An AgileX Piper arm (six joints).
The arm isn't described. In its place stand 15 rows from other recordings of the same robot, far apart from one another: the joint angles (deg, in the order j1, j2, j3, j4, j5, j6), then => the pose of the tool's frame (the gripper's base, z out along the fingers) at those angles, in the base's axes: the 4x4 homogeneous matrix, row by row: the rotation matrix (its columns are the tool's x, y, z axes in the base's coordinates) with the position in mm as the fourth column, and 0 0 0 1 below.
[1.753, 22.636, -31.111, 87.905, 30.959, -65.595] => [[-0.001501 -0.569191 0.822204 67.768], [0.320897 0.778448 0.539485 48.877], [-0.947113 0.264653 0.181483 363.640], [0 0 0 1]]
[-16.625, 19.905, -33.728, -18.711, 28.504, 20.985] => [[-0.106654 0.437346 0.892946 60.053], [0.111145 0.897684 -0.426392 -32.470], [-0.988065 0.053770 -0.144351 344.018], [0 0 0 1]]
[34.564, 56.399, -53.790, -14.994, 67.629, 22.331] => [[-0.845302 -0.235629 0.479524 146.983], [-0.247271 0.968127 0.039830 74.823], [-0.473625 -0.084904 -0.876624 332.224], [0 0 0 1]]
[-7.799, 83.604, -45.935, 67.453, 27.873, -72.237] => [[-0.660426 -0.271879 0.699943 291.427], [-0.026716 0.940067 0.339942 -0.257], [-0.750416 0.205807 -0.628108 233.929], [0 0 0 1]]
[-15.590, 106.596, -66.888, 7.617, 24.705, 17.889] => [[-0.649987 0.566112 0.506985 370.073], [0.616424 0.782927 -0.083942 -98.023], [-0.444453 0.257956 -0.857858 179.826], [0 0 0 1]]
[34.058, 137.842, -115.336, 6.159, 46.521, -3.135] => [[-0.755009 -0.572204 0.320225 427.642], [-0.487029 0.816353 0.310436 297.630], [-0.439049 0.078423 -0.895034 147.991], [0 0 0 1]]
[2.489, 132.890, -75.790, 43.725, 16.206, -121.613] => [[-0.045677 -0.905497 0.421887 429.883], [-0.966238 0.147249 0.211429 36.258], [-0.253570 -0.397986 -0.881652 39.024], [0 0 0 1]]
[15.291, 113.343, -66.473, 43.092, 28.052, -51.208] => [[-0.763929 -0.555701 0.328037 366.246], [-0.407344 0.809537 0.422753 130.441], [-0.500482 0.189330 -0.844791 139.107], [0 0 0 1]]
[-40.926, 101.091, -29.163, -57.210, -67.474, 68.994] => [[-0.243650 -0.006002 0.969845 247.450], [0.727589 0.660070 0.186874 -121.019], [-0.641287 0.751181 -0.156459 156.376], [0 0 0 1]]
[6.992, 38.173, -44.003, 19.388, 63.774, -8.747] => [[-0.778330 -0.298552 0.552330 93.949], [-0.093900 0.925167 0.367761 38.824], [-0.620793 0.234376 -0.748120 328.507], [0 0 0 1]]
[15.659, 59.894, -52.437, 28.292, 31.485, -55.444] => [[-0.184869 -0.652893 0.734544 204.745], [-0.566869 0.681398 0.462986 80.787], [-0.802797 -0.330799 -0.496074 352.731], [0 0 0 1]]
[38.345, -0.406, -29.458, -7.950, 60.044, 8.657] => [[-0.372849 -0.502030 0.780352 0.832], [-0.191915 0.864533 0.464490 -13.246], [-0.907828 0.023423 -0.418688 282.876], [0 0 0 1]]
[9.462, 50.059, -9.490, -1.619, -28.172, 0.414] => [[-0.124058 -0.179648 0.975877 152.969], [-0.038602 0.983604 0.176163 26.725], [-0.991524 -0.015817 -0.128959 224.587], [0 0 0 1]]
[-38.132, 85.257, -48.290, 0.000, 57.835, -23.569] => [[-0.967868 0.251446 0.002669 188.623], [0.251441 0.967870 -0.002095 -148.070], [-0.003110 -0.001357 -0.999994 202.510], [0 0 0 1]]
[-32.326, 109.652, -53.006, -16.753, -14.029, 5.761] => [[-0.602629 0.383450 0.699861 320.712], [0.165830 0.918022 -0.360188 -195.424], [-0.780602 -0.101002 -0.616814 136.830], [0 0 0 1]]
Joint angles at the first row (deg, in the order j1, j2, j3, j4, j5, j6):
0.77 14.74 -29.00 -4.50 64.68 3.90
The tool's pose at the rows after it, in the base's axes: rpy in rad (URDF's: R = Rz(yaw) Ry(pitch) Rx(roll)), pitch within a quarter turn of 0, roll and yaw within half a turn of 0; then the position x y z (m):
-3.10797 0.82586 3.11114 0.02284 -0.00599 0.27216
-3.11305 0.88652 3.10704 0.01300 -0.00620 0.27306
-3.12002 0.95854 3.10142 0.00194 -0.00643 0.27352
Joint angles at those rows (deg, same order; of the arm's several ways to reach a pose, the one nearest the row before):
1.17 12.01 -29.00 -4.49 64.84 3.89
1.17 8.33 -29.00 -4.49 65.05 3.89
1.17 4.13 -29.00 -4.49 65.11 3.89

